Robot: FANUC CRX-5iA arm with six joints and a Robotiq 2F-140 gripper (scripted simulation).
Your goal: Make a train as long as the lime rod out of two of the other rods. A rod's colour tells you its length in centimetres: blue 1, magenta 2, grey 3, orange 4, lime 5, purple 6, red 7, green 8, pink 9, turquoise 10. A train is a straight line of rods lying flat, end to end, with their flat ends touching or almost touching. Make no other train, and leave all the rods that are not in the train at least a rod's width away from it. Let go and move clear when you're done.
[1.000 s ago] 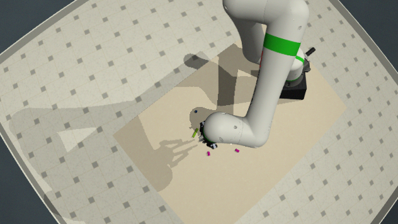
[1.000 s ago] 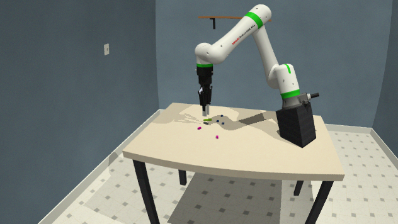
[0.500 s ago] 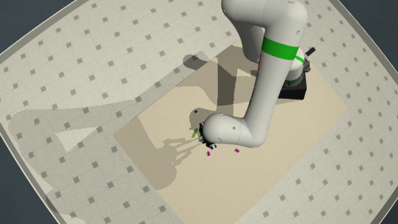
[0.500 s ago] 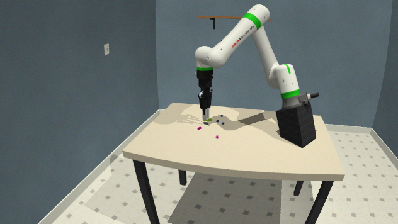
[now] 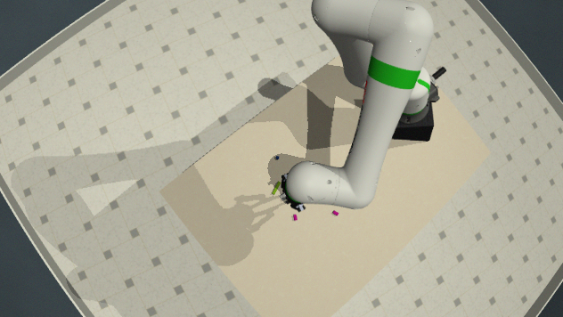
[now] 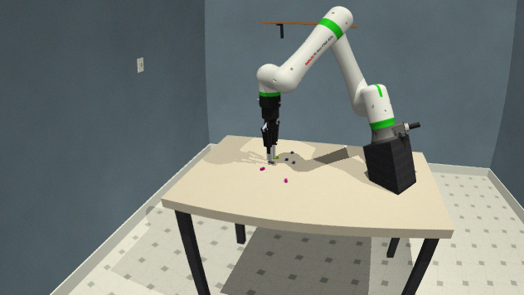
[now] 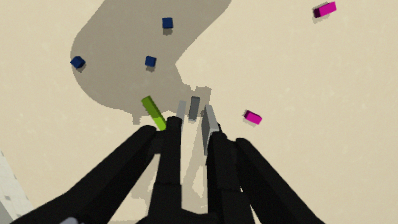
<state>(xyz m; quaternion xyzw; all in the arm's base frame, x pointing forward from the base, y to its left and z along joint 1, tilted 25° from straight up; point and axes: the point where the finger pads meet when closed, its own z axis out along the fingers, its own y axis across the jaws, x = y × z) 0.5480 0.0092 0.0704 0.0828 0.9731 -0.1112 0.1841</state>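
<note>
My hand is 50 mm above the grey rod. Also, from my hand: lime rod 50 mm to the right, 50 mm below.
</note>
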